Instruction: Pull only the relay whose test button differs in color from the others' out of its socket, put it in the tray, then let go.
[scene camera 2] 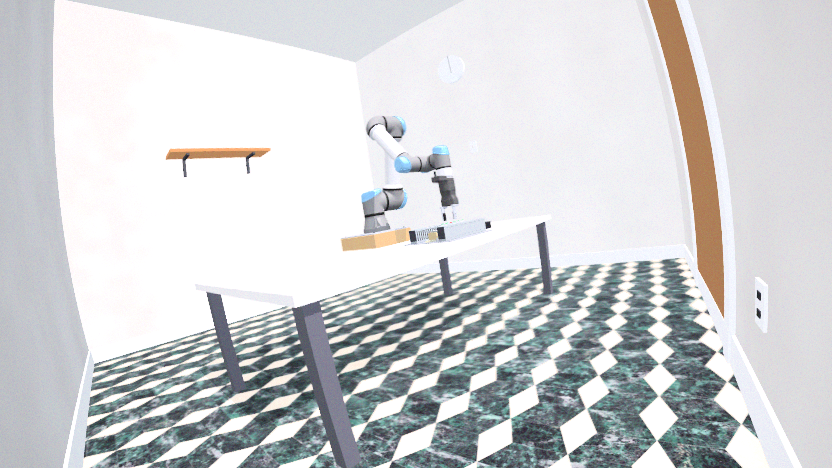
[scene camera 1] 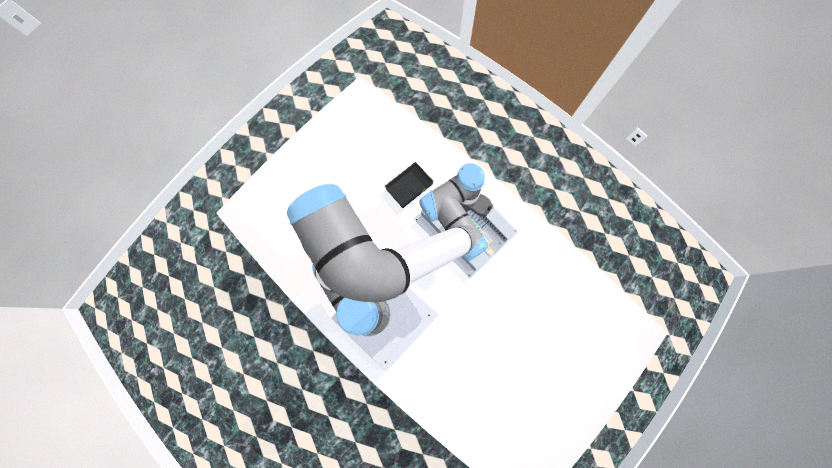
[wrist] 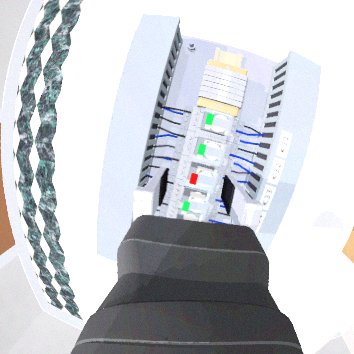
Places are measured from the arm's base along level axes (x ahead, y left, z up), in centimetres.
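Where they show: gripper, fingertip midpoint: (scene camera 2: 450, 219) (wrist: 194, 182); arm's base, origin of the base link: (scene camera 2: 377, 231).
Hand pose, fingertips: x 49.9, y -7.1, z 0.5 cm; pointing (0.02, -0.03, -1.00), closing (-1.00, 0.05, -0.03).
Things, the pixels of their centre, and the offset from my fingertips. "pt": a spot on its surface instead. Level surfaces: height alone.
- relay with the red test button, body centre: (wrist: 200, 175) dy +0.1, dx -0.6, dz -3.2 cm
- black tray, surface spot: (scene camera 1: 409, 185) pt dy +26.7, dx -0.9, dz -7.7 cm
- terminal block, body centre: (wrist: 223, 87) dy -9.4, dx -2.5, dz -3.3 cm
- same white table, its level: dz -8.0 cm
The relay with the red test button (wrist: 204, 178) sits in its socket, third from the top of the row in the wrist view. The relays with green buttons, two above (wrist: 216, 122) (wrist: 210, 150) and one below (wrist: 194, 205), also sit in the row. My gripper (wrist: 194, 182) (scene camera 2: 449, 213) is open and empty, above the row. Its fingers stand on either side of the row, near the level of the red-button relay and the green one below. The lower end of the row is hidden by the gripper body. The black tray (scene camera 1: 409, 185) is empty and lies beside the panel in the first scene view.
Long slotted wire ducts (wrist: 131, 125) (wrist: 298, 100) run along both sides of the relay row, with black and blue wires between. A terminal block (wrist: 222, 86) stands above the row in the wrist view. The arm's base plate (scene camera 1: 407, 331) is on the same white table (scene camera 1: 541, 349).
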